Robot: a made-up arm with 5 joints.
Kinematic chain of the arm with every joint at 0, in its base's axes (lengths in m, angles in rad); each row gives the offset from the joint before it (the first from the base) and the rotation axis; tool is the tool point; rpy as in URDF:
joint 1: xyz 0 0 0.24 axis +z
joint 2: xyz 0 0 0 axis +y
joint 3: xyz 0.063 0 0.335 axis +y
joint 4: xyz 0.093 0 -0.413 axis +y
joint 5: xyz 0.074 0 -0.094 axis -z
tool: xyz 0 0 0 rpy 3.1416 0 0
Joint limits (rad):
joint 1: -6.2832..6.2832
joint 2: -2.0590..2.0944
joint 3: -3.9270..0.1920
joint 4: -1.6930..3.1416
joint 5: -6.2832..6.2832
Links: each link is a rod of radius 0.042 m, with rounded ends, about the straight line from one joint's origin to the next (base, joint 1, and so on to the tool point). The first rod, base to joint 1, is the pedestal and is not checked.
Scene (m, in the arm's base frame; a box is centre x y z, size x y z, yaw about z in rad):
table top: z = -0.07
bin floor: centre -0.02 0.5 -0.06 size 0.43 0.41 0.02 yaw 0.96
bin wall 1: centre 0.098 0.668 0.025 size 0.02 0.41 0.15 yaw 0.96
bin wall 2: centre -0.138 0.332 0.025 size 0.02 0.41 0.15 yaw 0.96
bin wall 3: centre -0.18 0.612 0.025 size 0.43 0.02 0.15 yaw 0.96
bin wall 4: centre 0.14 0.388 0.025 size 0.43 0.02 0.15 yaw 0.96
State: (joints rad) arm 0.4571 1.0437 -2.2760 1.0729 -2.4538
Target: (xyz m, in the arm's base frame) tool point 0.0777 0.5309 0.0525
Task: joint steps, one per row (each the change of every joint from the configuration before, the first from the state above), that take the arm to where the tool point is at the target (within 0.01 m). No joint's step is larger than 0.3 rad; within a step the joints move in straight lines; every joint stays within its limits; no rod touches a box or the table.
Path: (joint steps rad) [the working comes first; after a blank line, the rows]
Joints at the target: 1.4255 0.6990 -1.2957 1.5713 -2.4538
Straight joint move there: touches bin wall 1, bin wall 4.

1: 0.2421 -0.1817 0.2582 0.1588 0.0000
2: 0.2421 -0.1817 0.2582 0.1588 0.0000
3: 0.2421 -0.1817 0.2582 0.1588 0.0000
4: 0.2421 -0.1817 0.2582 0.1588 0.0000
5: 0.0000 0.1911 -0.0262 -0.0684 0.0000
6: 0.0000 0.1910 -0.0263 -0.0684 0.0000

